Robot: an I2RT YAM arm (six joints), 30 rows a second.
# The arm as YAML. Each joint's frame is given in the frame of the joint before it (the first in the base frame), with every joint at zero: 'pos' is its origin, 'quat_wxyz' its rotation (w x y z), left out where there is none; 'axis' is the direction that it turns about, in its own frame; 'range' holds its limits. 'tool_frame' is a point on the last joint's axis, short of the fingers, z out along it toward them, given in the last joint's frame.
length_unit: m
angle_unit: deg
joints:
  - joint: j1
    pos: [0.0, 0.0, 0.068]
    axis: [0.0, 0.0, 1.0]
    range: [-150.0, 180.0]
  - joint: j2
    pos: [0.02, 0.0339, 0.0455]
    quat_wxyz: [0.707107, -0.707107, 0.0, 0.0]
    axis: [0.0, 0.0, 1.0]
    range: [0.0, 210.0]
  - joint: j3
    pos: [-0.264, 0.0, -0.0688]
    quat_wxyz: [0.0, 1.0, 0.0, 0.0]
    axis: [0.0, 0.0, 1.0]
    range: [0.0, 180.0]
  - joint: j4
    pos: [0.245, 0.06, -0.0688]
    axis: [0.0, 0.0, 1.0]
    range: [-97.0, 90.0]
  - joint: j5
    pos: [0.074, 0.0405, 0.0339]
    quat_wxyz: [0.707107, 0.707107, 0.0, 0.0]
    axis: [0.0, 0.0, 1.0]
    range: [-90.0, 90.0]
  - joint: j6
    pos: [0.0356, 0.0, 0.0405]
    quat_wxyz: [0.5, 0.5, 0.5, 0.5]
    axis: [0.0, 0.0, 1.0]
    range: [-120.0, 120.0]
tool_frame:
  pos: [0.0, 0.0, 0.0]
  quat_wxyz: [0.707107, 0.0, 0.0, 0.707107]
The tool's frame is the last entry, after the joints.
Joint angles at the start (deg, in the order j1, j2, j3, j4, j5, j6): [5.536 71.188 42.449 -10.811 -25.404 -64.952]
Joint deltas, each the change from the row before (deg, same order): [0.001 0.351 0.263 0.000 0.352 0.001]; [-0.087 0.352 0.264 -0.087 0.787 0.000]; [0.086 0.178 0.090 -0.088 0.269 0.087]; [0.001 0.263 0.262 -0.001 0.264 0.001]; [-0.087 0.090 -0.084 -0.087 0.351 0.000]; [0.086 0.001 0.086 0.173 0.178 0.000]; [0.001 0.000 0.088 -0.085 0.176 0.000]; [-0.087 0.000 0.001 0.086 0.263 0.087]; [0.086 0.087 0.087 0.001 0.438 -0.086]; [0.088 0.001 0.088 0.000 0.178 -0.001]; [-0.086 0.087 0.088 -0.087 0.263 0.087]
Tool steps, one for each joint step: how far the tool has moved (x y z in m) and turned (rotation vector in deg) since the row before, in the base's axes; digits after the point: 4 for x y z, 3 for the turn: [0.0014 -0.0001 0.0000 -0.231 0.066 -0.271]; [0.0015 -0.0007 -0.0002 -0.517 0.126 -0.692]; [0.0005 0.0003 -0.0004 -0.131 0.200 -0.171]; [0.0012 0.0000 0.0003 -0.168 -0.014 -0.202]; [0.0000 -0.0006 -0.0010 -0.250 0.238 -0.355]; [0.0004 0.0003 0.0007 -0.089 -0.268 -0.050]; [0.0001 -0.0001 0.0004 -0.112 -0.014 -0.134]; [0.0002 -0.0005 0.0001 -0.102 -0.063 -0.340]; [0.0004 0.0002 0.0001 -0.337 -0.067 -0.199]; [0.0002 0.0003 0.0005 -0.106 -0.098 -0.048]; [0.0004 -0.0005 0.0000 -0.118 0.108 -0.340]
